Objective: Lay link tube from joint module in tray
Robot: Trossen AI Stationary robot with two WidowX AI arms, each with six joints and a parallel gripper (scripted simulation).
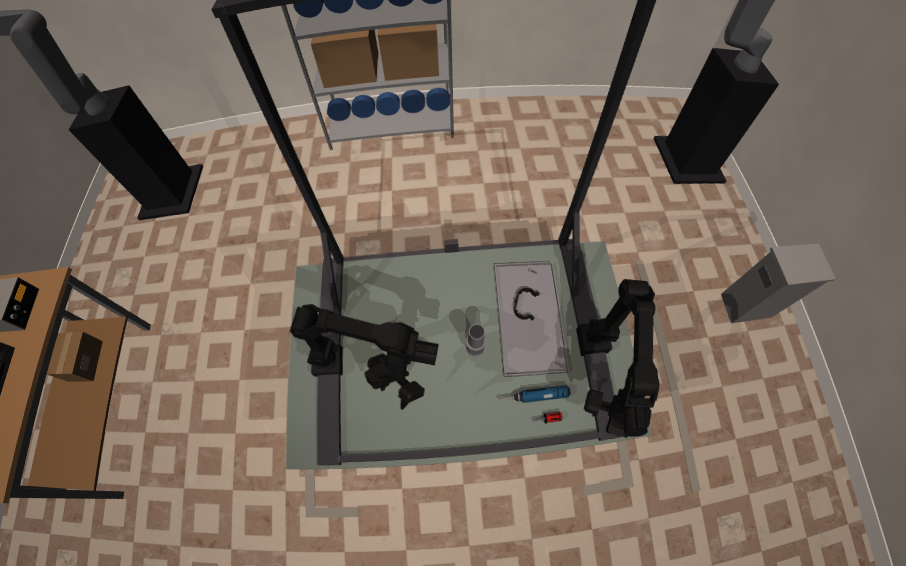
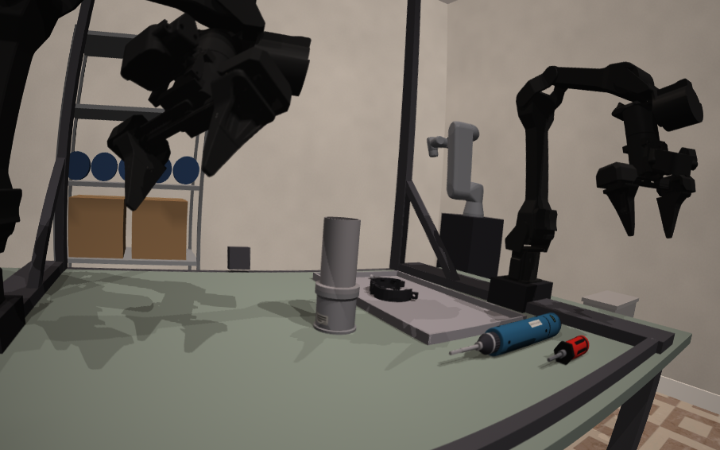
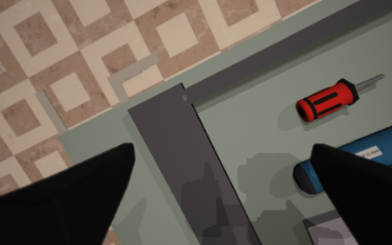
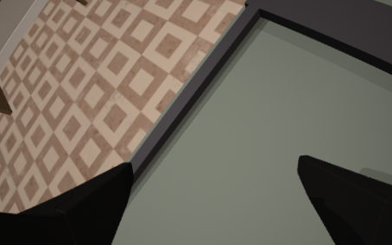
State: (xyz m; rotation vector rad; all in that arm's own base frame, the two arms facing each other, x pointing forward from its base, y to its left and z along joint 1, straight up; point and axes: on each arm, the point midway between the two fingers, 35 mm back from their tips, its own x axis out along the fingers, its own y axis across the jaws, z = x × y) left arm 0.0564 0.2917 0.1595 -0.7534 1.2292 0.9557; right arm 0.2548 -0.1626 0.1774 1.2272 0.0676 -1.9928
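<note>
Now: the grey link tube 30 cm behind my left hand, 35 cm to the right of it and 10 cm below it. From my left hand the other things lie so: table rail 4 cm ahead, 40 cm to the right, 20 cm below; then grey tray 40 cm behind, 15 cm to the right, 21 cm below; then small red screwdriver 4 cm behind, 14 cm to the right, 20 cm below.
</note>
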